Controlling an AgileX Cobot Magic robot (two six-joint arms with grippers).
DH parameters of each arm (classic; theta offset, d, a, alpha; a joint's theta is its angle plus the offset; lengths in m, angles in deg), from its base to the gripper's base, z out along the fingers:
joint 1: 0 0.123 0 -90
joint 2: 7.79 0 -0.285 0
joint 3: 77.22 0 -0.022 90
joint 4: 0 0.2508 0 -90
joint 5: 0 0 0.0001 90
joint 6: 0 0.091 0 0
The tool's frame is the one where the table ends.
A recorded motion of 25 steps. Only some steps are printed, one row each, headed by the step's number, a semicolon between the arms.
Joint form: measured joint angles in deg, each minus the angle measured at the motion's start. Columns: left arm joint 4, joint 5, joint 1, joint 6, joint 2, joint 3; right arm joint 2, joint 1, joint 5, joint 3, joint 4, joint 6.
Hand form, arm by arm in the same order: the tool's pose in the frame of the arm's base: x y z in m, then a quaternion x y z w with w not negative. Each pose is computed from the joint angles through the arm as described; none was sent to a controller.
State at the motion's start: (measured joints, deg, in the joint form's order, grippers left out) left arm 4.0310 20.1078 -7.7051 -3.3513 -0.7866 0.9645; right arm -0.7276 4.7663 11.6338 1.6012 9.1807 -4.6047
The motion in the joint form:
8: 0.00 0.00 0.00 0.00 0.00 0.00; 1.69 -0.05 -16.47 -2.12 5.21 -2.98
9: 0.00 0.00 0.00 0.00 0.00 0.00; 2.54 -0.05 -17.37 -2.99 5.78 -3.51
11: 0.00 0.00 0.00 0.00 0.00 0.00; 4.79 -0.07 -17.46 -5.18 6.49 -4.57
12: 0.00 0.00 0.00 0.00 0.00 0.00; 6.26 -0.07 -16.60 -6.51 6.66 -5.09
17: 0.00 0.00 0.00 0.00 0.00 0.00; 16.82 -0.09 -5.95 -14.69 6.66 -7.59
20: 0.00 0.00 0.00 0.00 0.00 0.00; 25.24 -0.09 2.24 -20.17 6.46 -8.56
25: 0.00 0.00 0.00 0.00 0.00 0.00; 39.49 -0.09 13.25 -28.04 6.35 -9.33
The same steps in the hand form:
8: 0.0528 -0.0049 0.1767 0.04908 0.79314 -0.02890 0.60637; 0.0564 0.0028 0.2227 0.01952 0.64763 0.06938 0.75854
9: 0.0528 -0.0049 0.1767 0.04908 0.79314 -0.02890 0.60637; 0.0568 0.0024 0.2283 0.02142 0.64172 0.06850 0.76357
11: 0.0528 -0.0049 0.1767 0.04908 0.79314 -0.02890 0.60637; 0.0589 0.0024 0.2391 0.02016 0.64171 0.06549 0.76388
12: 0.0528 -0.0049 0.1767 0.04908 0.79314 -0.02890 0.60637; 0.0609 0.0029 0.2441 0.01688 0.64828 0.06391 0.75852
17: 0.0528 -0.0049 0.1767 0.04908 0.79314 -0.02890 0.60637; 0.0796 0.0090 0.2634 -0.01628 0.72808 0.05910 0.68275
20: 0.0528 -0.0049 0.1767 0.04908 0.79314 -0.02890 0.60637; 0.0974 0.0139 0.2706 -0.03798 0.78872 0.06142 0.61050
25: 0.0528 -0.0049 0.1767 0.04908 0.79314 -0.02890 0.60637; 0.1314 0.0211 0.2725 -0.06148 0.86900 0.07001 0.48595

